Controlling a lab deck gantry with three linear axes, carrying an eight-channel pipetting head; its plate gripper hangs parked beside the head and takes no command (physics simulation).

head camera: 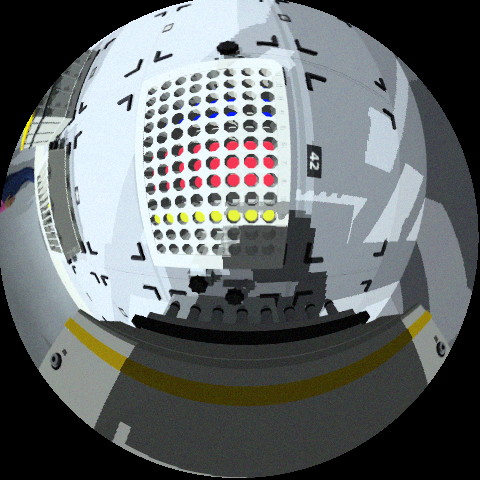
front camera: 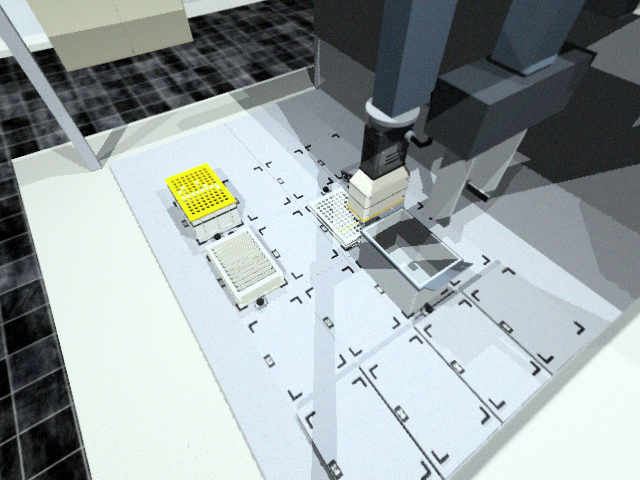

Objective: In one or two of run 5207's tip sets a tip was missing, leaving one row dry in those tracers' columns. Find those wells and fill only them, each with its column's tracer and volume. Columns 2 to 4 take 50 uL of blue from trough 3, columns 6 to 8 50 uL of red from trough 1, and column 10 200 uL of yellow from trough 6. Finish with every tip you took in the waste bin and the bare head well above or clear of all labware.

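Note:
The white well plate (front camera: pixel 355 239) (head camera: pixel 281 190) lies beside the pipetting head (front camera: pixel 377 195). In the head view, blue shows in columns 3 and 4, faintly in column 2; the row second from the right shows no blue there. Red shows in columns 6 to 8, hidden by well walls at the far left. Column 10 shows yellow in every row. The nozzles (head camera: pixel 241 314) look bare. The yellow tip rack (front camera: pixel 206 227) has pale, empty-looking spots. The slotted trough block (front camera: pixel 263 289) (head camera: pixel 65 200) stands nearer the front. My parked plate gripper (front camera: pixel 463 206) hangs open and empty beside the head.
The open waste bin (front camera: pixel 395 289) stands close to the plate and head in the front view, its rim higher than the plate. A dark gantry beam (front camera: pixel 460 108) is behind the head. Corner brackets mark other deck places. A black 42 label (head camera: pixel 314 161) lies beside the plate.

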